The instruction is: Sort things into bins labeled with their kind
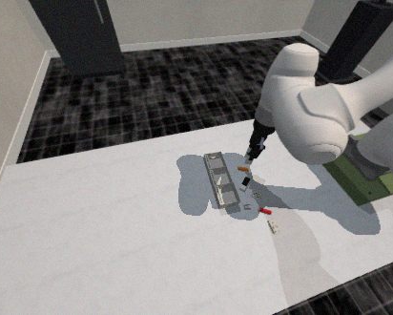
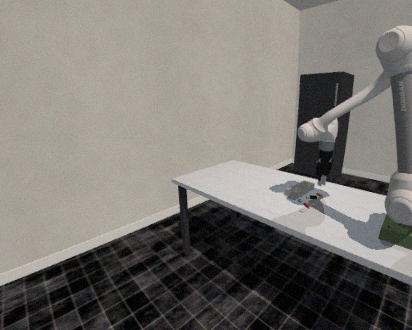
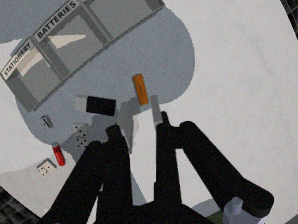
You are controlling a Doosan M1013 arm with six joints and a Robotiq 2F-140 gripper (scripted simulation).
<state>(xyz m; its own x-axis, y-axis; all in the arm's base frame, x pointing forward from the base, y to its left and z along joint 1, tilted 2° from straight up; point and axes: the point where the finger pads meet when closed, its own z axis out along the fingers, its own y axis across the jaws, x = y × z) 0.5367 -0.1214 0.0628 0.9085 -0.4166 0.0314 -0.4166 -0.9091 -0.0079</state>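
My gripper is now 100 mm above the orange battery. Also, from my hand: grey piece: 170 mm to the left, 100 mm below, 60 mm ahead; small black piece: 100 mm below, 80 mm to the left, 30 mm ahead; grey bin tray: 130 mm ahead, 90 mm below, 20 mm to the left.
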